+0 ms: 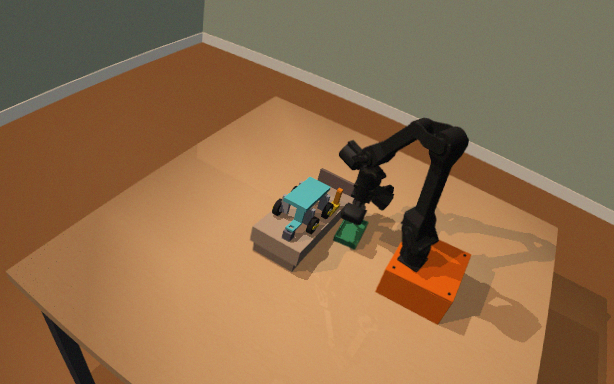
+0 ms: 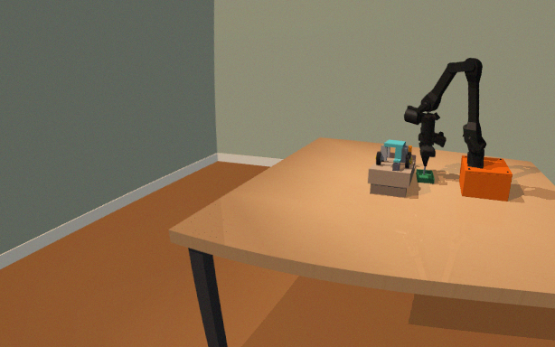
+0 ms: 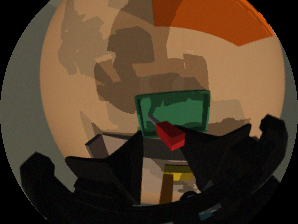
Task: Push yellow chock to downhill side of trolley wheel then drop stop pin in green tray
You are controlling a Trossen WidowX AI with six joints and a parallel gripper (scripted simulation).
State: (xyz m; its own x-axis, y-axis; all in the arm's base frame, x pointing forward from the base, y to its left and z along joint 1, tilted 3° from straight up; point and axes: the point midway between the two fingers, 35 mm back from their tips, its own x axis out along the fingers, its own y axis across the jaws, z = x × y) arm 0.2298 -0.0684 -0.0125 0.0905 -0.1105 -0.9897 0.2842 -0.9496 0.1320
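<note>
Now: the green tray 1 cm behind my gripper tip, 3 cm to the left of it and 6 cm below it. From my gripper tip the other things lie so: yellow chock: 6 cm ahead, 5 cm to the left, 3 cm above; then red-headed stop pin: 1 cm below; then ramp block: 9 cm ahead, 15 cm to the left, 1 cm below.
</note>
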